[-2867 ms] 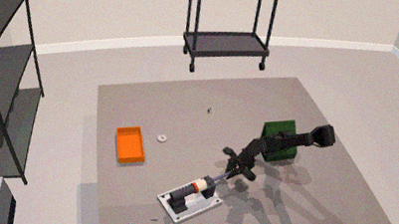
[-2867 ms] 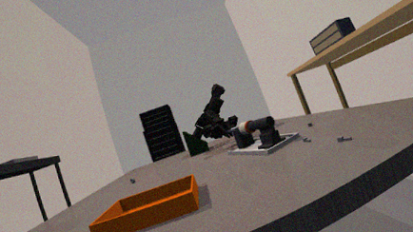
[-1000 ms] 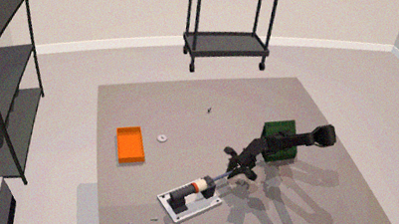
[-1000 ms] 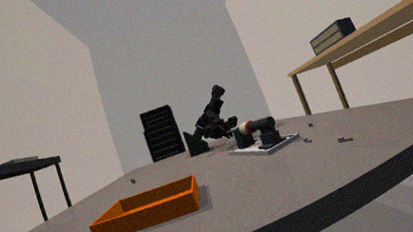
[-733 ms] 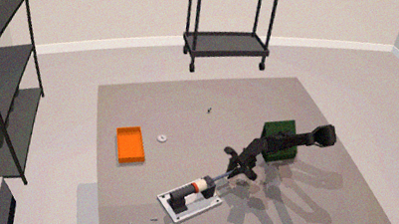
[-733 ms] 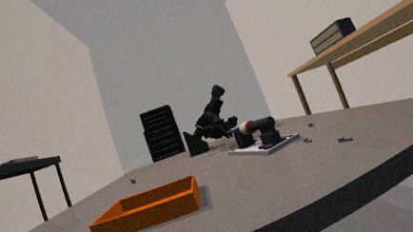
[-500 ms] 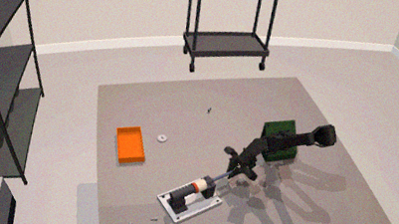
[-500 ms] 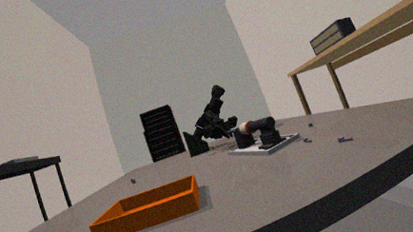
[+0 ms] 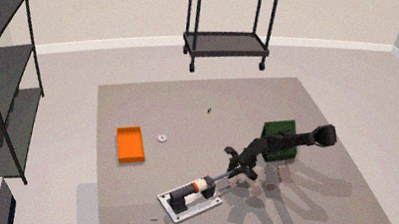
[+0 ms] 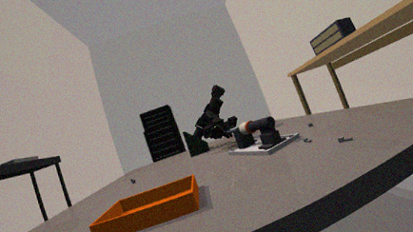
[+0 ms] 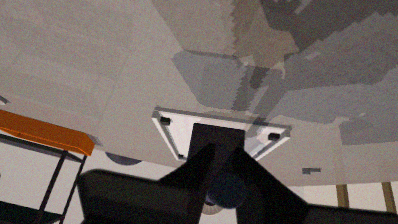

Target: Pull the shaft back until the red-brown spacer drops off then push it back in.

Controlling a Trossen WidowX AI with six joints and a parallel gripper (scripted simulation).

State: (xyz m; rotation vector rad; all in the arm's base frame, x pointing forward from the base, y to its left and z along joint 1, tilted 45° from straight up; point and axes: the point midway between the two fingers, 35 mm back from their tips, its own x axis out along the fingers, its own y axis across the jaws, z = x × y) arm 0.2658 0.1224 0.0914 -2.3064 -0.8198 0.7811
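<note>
Right now my gripper tip is 6 cm short of the dark shaft, 2 cm to the right of it and 2 cm below it. The rest, counted from my gripper tip: cream spacer: 13 cm ahead, 5 cm to the left, 2 cm above; red-brown spacer: 15 cm ahead, 6 cm to the left, 2 cm above; orange tray: 40 cm ahead, 27 cm to the right, 5 cm below.
</note>
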